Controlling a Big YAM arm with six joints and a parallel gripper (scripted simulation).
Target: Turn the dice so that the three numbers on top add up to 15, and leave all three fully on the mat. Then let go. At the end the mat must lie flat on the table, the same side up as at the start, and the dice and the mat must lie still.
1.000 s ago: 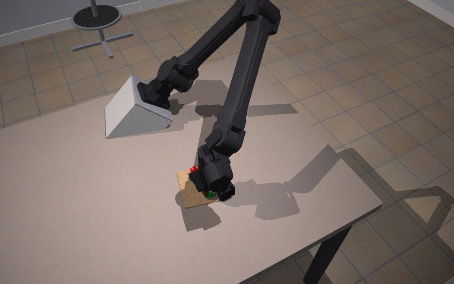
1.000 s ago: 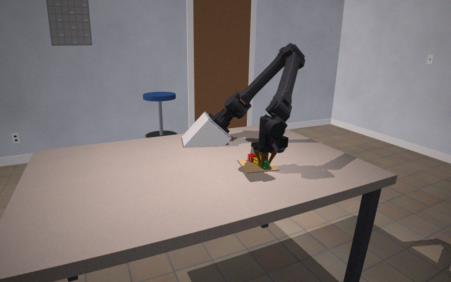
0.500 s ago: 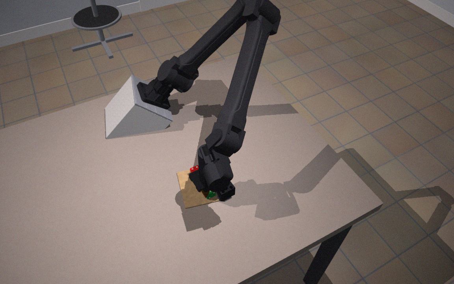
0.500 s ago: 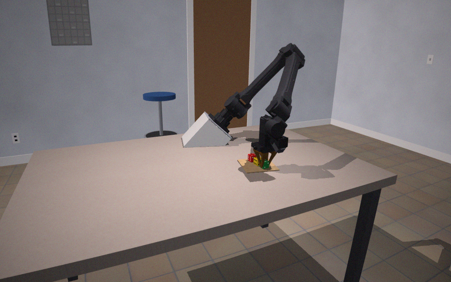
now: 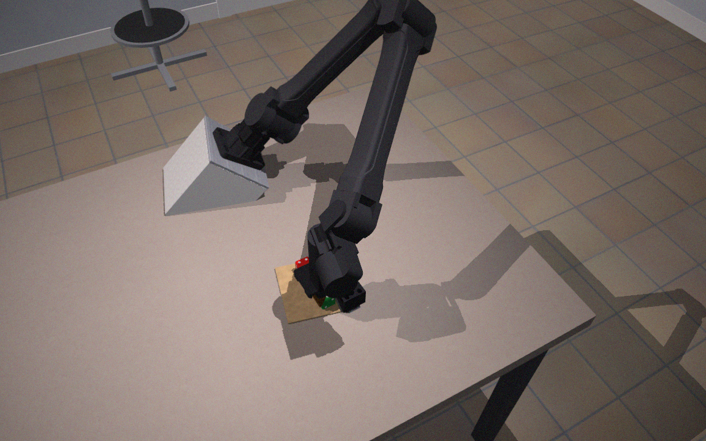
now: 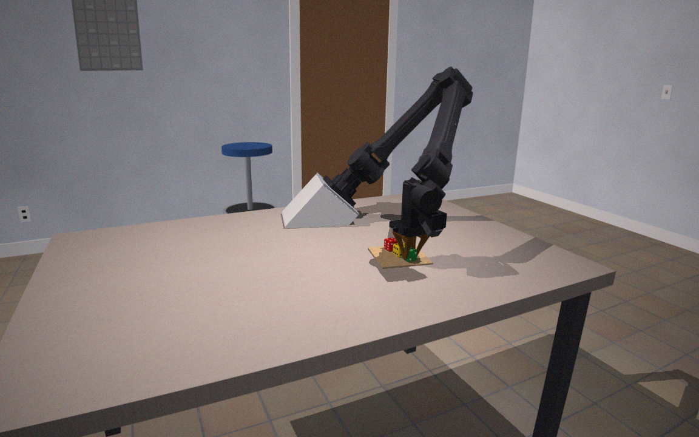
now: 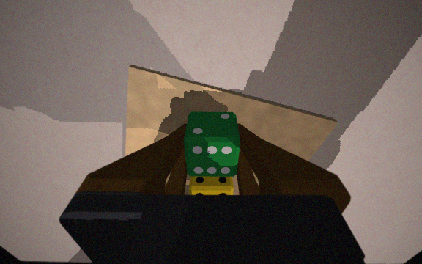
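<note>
Right now my hand is right at the green die. From my hand the other things lie so: yellow die (4 cm behind, 1 cm to the right); then tan mat (5 cm behind, 1 cm to the right, 2 cm below); then red die (9 cm behind, 1 cm to the right).
</note>
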